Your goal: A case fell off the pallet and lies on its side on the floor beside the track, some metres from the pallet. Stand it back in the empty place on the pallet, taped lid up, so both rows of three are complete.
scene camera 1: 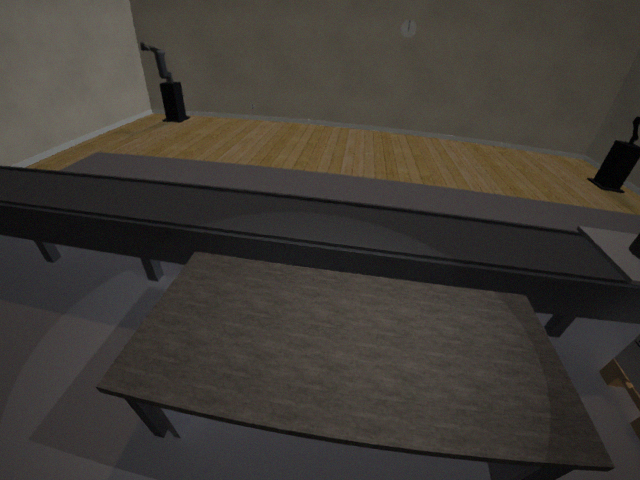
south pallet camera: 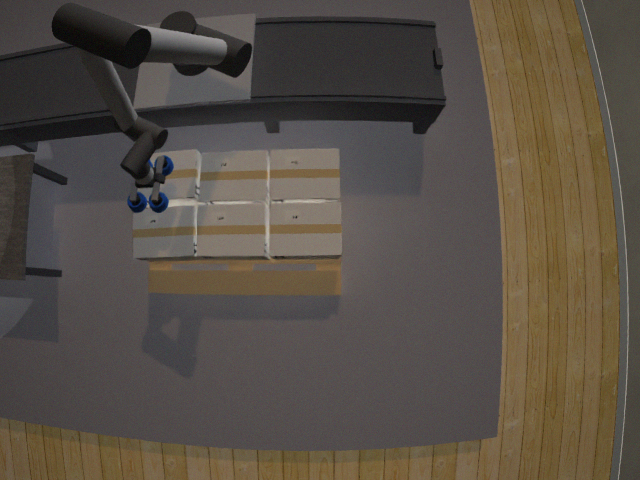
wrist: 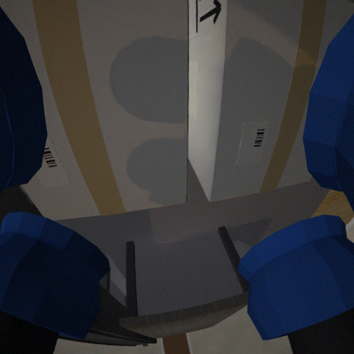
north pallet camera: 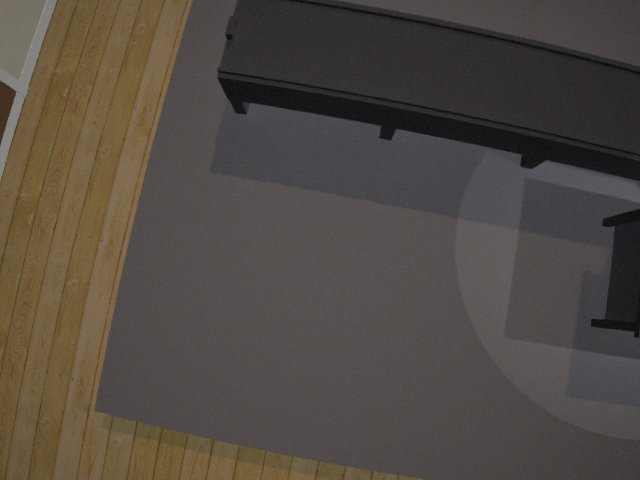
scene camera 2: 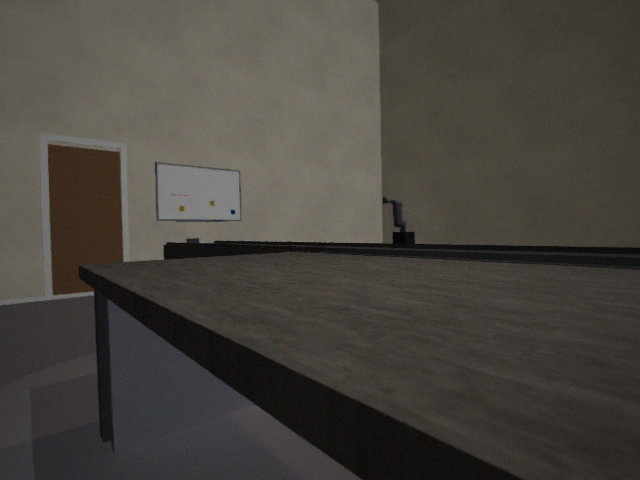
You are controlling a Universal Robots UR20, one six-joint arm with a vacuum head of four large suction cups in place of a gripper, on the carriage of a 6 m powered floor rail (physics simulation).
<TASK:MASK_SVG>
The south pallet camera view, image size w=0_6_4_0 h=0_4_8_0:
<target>white case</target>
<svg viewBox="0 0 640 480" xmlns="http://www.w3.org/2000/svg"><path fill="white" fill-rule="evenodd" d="M138 188L137 192L142 193L146 197L146 207L150 208L149 197L152 194L153 188ZM197 149L153 153L150 157L153 167L158 156L163 155L169 157L174 164L173 171L165 177L164 184L160 183L159 192L164 193L168 198L168 207L185 205L198 207L198 205L203 205L199 202L202 155Z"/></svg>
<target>wooden pallet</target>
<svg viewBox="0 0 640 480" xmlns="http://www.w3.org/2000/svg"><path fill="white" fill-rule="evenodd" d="M341 257L340 259L275 260L271 257L271 260L207 259L149 262L148 293L341 295ZM253 264L316 264L316 270L253 271ZM171 264L229 264L229 271L171 270Z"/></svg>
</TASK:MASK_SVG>
